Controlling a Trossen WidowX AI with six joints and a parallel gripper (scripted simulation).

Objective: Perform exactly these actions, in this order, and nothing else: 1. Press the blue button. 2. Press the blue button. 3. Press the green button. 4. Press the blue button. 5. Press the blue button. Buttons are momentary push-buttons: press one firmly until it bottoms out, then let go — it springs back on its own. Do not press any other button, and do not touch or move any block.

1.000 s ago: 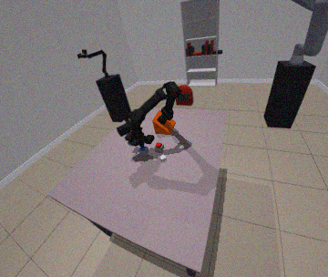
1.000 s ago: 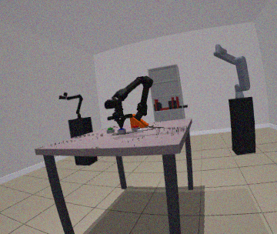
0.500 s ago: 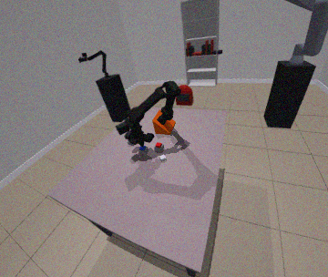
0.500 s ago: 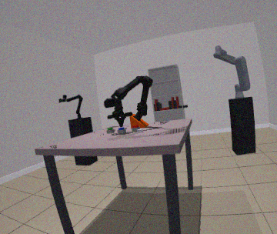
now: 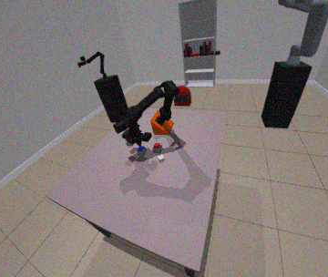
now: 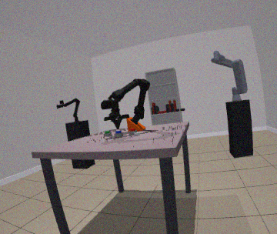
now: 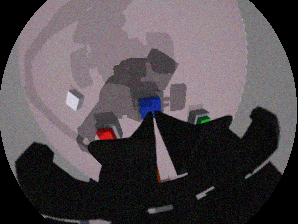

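Now: the blue button 2 cm below my gripper tip. The rest, counted from my gripper tip: red button: 4 cm behind, 10 cm to the left, 2 cm below; then white block: 4 cm ahead, 15 cm to the left, 4 cm below.
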